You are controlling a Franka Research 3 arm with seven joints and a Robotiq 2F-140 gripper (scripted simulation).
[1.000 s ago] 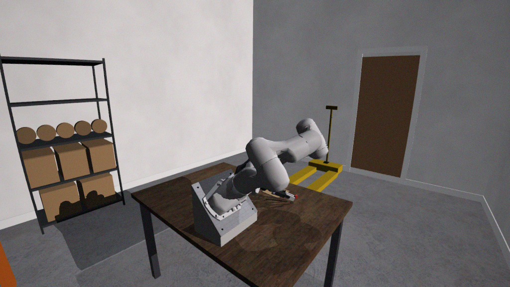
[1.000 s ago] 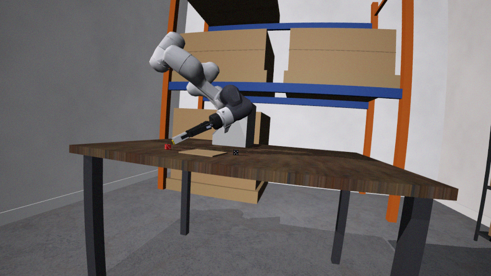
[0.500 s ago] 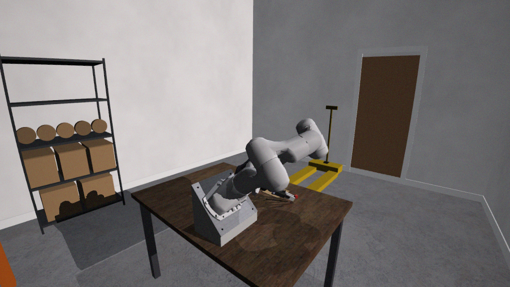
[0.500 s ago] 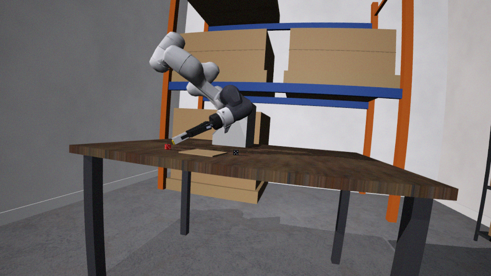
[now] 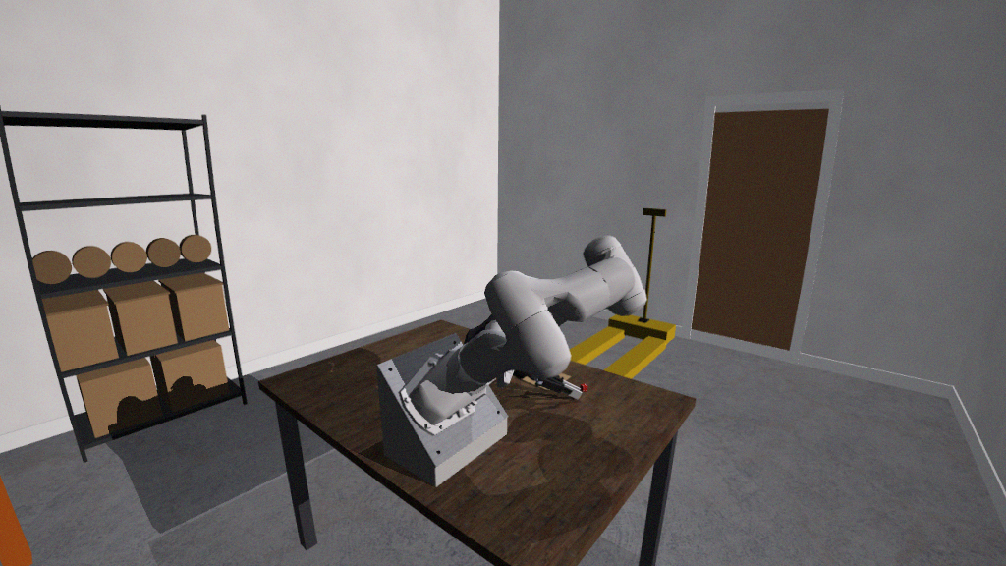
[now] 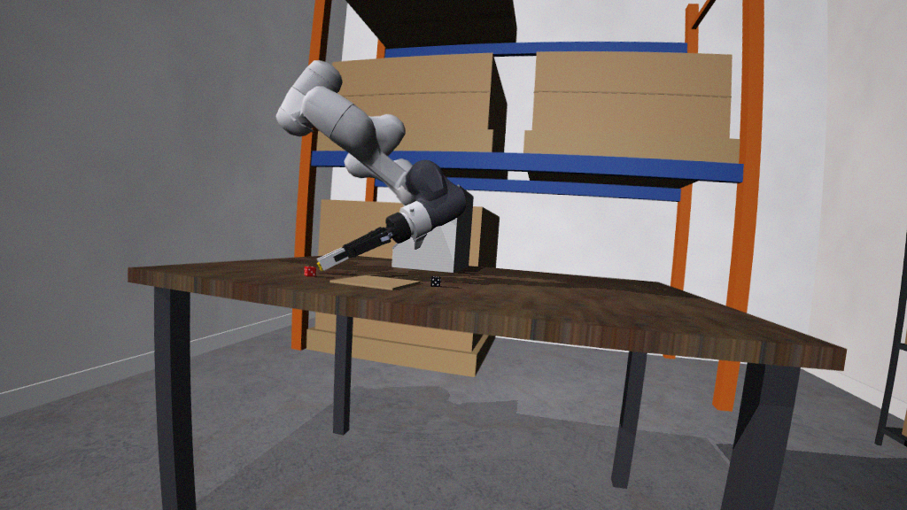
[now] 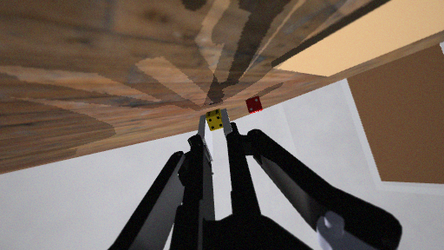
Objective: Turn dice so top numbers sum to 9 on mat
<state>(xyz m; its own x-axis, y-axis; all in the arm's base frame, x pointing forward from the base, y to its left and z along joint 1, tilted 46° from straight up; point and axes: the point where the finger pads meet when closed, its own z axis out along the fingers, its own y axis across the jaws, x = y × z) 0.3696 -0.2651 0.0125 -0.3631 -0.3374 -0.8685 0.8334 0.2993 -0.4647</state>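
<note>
My hand is 8 cm short of the red die, 2 cm to the left of it and 3 cm above it. Also, from my hand: yellow die 1 cm ahead, 2 cm to the right, 2 cm below; then black die 7 cm ahead, 26 cm to the left, 3 cm below; then tan mat 10 cm ahead, 14 cm to the left, 3 cm below.
</note>
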